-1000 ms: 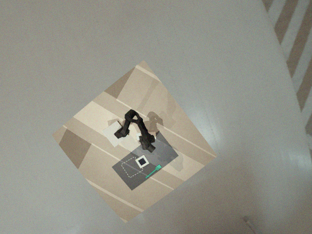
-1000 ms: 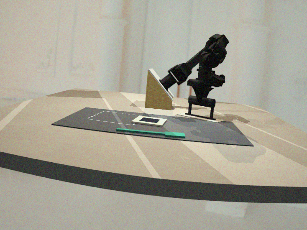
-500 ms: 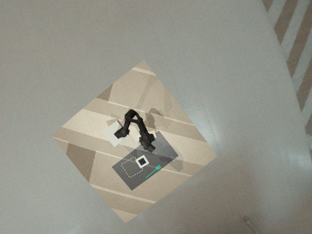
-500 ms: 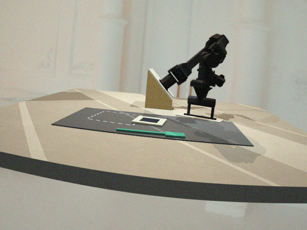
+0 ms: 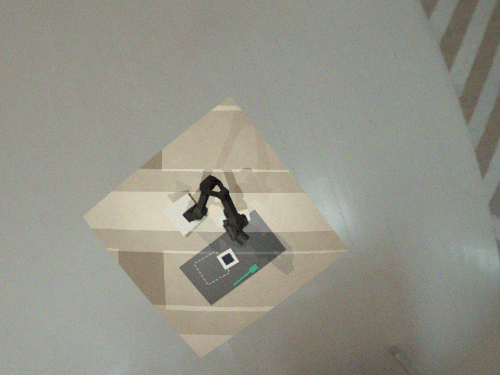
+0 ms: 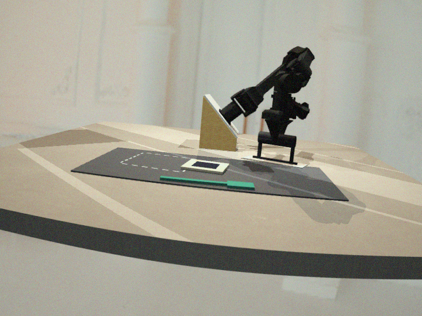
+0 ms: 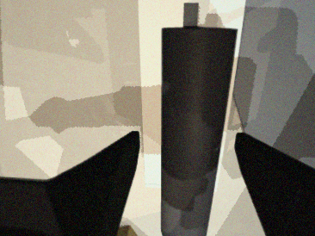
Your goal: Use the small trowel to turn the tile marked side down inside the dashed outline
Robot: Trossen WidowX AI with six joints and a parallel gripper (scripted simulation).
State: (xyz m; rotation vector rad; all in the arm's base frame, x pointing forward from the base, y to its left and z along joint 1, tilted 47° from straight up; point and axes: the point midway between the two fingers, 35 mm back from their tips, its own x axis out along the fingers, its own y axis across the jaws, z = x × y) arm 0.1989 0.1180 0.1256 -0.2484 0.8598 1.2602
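My gripper tip is now 20 cm short of the grey mat, 19 cm to the left of it and 8 cm above it. The rest, counted from my gripper tip: pale tile (18 cm ahead, 21 cm to the right, 6 cm below); green flat tool (34 cm ahead, 18 cm to the right, 6 cm below).
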